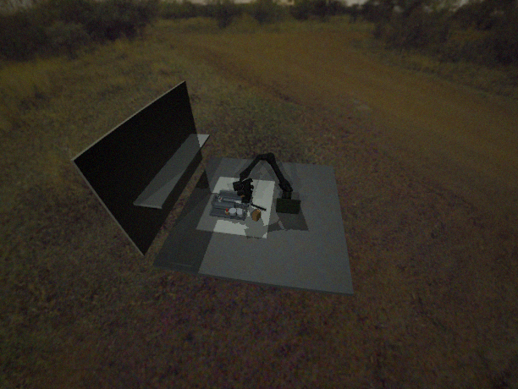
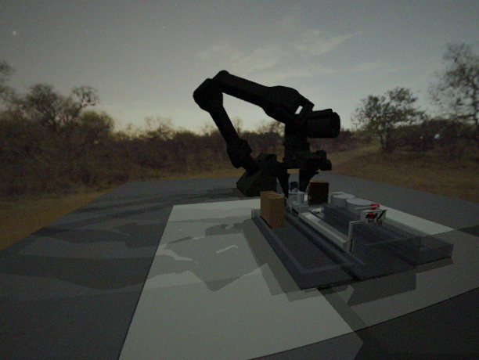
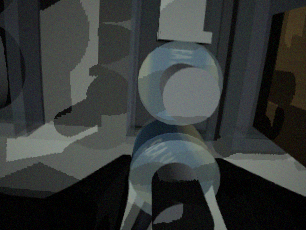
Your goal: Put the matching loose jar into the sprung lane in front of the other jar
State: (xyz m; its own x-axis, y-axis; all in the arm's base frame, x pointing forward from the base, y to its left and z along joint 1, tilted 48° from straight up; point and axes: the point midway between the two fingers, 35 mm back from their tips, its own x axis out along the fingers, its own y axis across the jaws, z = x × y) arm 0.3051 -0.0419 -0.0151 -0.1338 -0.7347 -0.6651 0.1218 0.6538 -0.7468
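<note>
My gripper tip is 80 mm past the black rod, 40 mm above it and 20 mm to the right of it. Round my gripper tip: shelf: 530 mm ahead, 320 mm above, 80 mm to the right; grey lane fixture: 170 mm ahead, 30 mm below; pusher plate: 150 mm ahead, 10 mm to the left.
</note>
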